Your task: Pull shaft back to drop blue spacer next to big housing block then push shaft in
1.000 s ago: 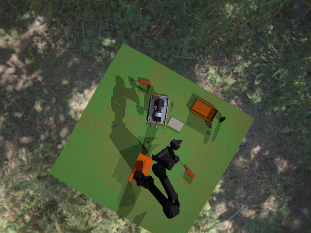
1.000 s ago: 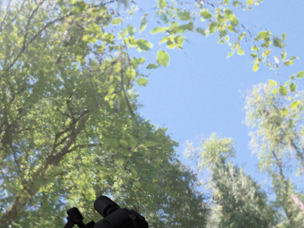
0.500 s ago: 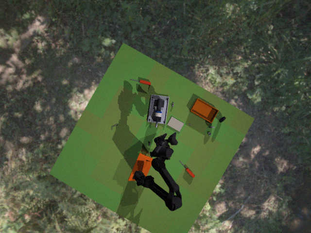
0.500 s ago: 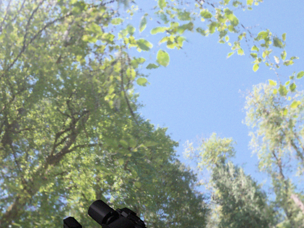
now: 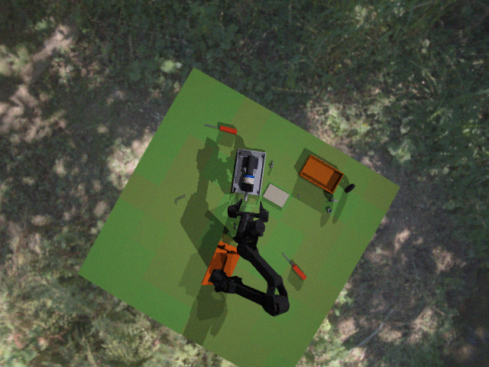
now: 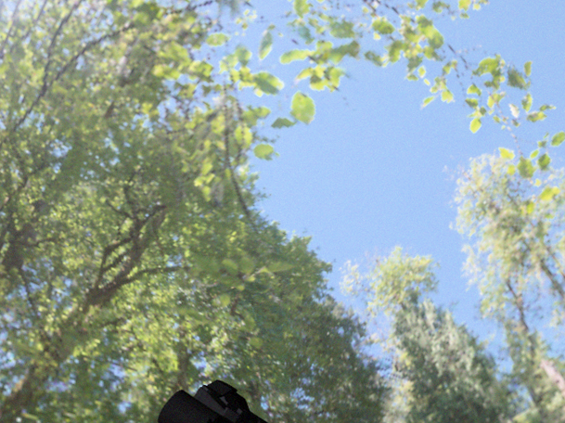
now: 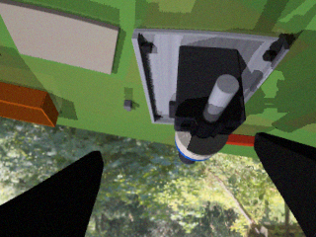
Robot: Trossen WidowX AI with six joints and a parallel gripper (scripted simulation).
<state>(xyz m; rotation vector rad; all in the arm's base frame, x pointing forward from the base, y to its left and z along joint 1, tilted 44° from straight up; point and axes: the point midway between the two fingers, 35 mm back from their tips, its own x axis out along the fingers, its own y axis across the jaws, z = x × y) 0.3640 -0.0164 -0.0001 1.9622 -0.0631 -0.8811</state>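
My gripper tip is now 7 cm short of the grey shaft, 5 cm to the right of it and 4 cm above it. Round my gripper tip: beige plate (12 cm to the right, 12 cm below, 7 cm ahead); orange tray (29 cm to the right, 27 cm ahead, 11 cm below); blue spacer (10 cm ahead, 6 cm to the left, 4 cm below).
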